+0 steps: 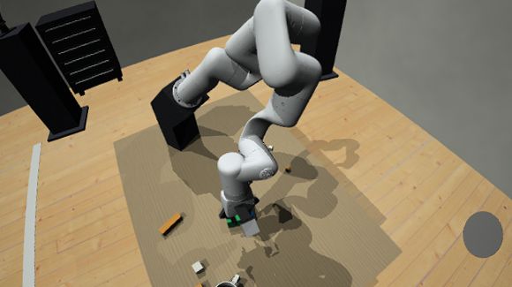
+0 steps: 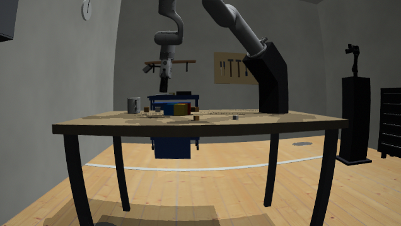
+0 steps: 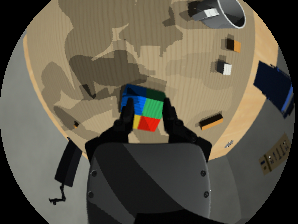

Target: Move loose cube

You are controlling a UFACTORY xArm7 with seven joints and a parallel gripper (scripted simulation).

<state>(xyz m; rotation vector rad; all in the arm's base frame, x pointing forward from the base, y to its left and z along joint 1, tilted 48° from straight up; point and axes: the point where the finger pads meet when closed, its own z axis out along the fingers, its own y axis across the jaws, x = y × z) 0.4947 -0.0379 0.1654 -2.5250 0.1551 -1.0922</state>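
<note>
Right now the green cube is 10 cm below my hand, 5 cm behind it and 2 cm to the right of it. Round my hand: yellow cube 10 cm below, 9 cm behind, 4 cm to the left; red cube 10 cm below, 10 cm behind, 1 cm to the right; small orange cube 22 cm to the right, 16 cm ahead, 11 cm below.
</note>
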